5 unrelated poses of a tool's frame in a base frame.
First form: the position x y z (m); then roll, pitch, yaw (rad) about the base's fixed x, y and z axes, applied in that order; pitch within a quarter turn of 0, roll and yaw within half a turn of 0.
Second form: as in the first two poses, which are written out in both.
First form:
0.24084 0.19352 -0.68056 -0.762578 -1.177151 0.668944
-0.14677 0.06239 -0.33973 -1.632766 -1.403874 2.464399
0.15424 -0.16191 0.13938 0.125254 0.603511 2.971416
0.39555 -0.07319 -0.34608 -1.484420 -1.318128 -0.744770
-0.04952 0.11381 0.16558 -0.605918 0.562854 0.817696
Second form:
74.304 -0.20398 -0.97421 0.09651 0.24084 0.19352 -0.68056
103.733 0.29531 -0.85396 0.42841 -0.14677 0.06239 -0.33973
168.577 -0.29191 0.08517 0.95265 0.15424 -0.16191 0.13938
133.830 -0.71956 -0.24563 -0.64954 0.39555 -0.07319 -0.34608
72.121 -0.62580 0.21964 0.74842 -0.04952 0.11381 0.16558

